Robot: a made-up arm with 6 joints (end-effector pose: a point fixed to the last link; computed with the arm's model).
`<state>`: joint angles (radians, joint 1 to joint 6).
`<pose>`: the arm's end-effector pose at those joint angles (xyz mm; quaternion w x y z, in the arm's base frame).
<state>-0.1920 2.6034 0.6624 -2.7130 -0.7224 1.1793</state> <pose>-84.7 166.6 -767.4 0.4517 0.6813 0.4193 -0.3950</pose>
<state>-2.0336 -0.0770 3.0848 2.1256 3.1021 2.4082</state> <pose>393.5 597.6 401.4 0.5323 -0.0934 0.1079 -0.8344</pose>
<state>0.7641 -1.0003 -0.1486 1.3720 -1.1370 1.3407</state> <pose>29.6 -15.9 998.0 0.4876 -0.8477 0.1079 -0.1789</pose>
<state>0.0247 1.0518 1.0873 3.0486 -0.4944 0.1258</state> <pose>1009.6 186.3 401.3 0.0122 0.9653 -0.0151 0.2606</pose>
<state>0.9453 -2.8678 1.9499 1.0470 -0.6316 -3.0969</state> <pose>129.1 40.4 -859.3 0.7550 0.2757 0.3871 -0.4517</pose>
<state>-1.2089 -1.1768 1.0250 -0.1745 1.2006 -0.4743</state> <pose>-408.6 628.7 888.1 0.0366 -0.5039 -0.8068 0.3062</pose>
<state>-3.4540 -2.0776 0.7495 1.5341 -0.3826 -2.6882</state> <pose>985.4 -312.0 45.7 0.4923 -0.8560 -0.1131 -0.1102</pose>
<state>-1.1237 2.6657 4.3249 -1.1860 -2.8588 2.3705</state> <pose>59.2 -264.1 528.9 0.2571 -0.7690 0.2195 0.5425</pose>
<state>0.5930 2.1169 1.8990 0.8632 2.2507 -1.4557</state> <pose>904.7 482.7 -52.5 0.1931 0.2973 -0.2374 0.9044</pose>
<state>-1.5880 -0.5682 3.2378 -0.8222 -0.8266 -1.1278</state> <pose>-96.2 818.5 165.8 0.6708 -0.5716 -0.2962 0.3682</pose>
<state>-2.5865 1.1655 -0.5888 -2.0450 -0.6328 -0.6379</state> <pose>-32.1 -106.9 -323.0 0.5728 -0.5102 0.6308 0.1171</pose>
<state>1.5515 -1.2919 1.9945 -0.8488 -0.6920 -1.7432</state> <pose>86.6 -1062.5 299.5 0.4353 -0.2514 0.1410 -0.8529</pose>
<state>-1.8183 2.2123 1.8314 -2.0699 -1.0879 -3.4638</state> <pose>-142.2 -879.3 -441.3 0.8307 -0.3388 0.0462 -0.4393</pose>
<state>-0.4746 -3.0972 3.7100 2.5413 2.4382 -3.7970</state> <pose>532.1 -123.1 213.9 0.5044 0.3926 0.7633 -0.0938</pose>
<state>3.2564 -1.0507 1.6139 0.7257 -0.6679 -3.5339</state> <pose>967.2 233.5 580.9 0.8307 -0.1650 -0.5004 0.1798</pose>
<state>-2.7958 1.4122 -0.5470 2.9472 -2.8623 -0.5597</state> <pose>-83.6 -199.1 -411.7 0.3982 0.2083 -0.8576 0.2501</pose>
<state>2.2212 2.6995 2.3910 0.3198 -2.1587 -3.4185</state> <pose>-380.3 753.8 -330.5 0.8331 0.3776 0.1886 -0.3574</pose>
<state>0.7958 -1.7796 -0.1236 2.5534 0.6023 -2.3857</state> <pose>-460.5 -277.5 767.9 0.7254 0.0355 -0.5751 0.3765</pose>
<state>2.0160 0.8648 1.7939 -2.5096 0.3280 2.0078</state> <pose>-452.1 644.1 910.8 0.4832 0.4307 0.0540 0.7603</pose>
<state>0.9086 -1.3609 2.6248 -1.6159 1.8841 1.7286</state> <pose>-588.7 -743.2 -151.3 0.2804 -0.9215 0.1834 -0.1962</pose>
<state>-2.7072 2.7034 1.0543 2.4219 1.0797 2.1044</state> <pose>-143.4 -200.8 -862.3 0.5275 -0.8128 0.2186 0.1155</pose>
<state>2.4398 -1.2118 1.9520 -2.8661 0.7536 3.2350</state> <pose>694.8 -791.4 335.7 0.2822 0.8743 -0.2824 0.2761</pose>
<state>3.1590 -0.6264 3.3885 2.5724 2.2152 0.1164</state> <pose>598.0 -126.1 -98.7 0.7536 -0.0312 -0.5797 -0.3084</pose>
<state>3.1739 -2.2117 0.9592 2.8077 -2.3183 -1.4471</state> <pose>992.0 -121.1 -127.9 0.2481 0.2913 0.7865 -0.4847</pose>
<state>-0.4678 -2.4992 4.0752 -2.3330 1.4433 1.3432</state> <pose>461.5 -107.8 -47.9 0.5264 0.4509 -0.0285 -0.7203</pose>
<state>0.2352 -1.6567 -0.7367 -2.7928 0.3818 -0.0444</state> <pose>41.2 166.4 651.0 0.0851 0.9573 0.0131 0.2760</pose>
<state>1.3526 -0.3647 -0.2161 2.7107 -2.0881 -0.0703</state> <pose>-28.9 549.8 697.1 0.6594 -0.4205 -0.1511 -0.6046</pose>
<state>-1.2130 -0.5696 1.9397 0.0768 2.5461 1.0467</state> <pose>-419.1 659.6 888.1 0.7607 -0.0237 0.6237 -0.1783</pose>
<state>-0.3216 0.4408 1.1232 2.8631 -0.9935 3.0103</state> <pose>680.4 -62.5 983.5 0.6480 0.0601 -0.7553 -0.0779</pose>
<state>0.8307 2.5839 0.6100 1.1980 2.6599 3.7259</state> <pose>92.2 13.4 -838.6 0.2858 -0.6547 -0.6346 -0.2950</pose>
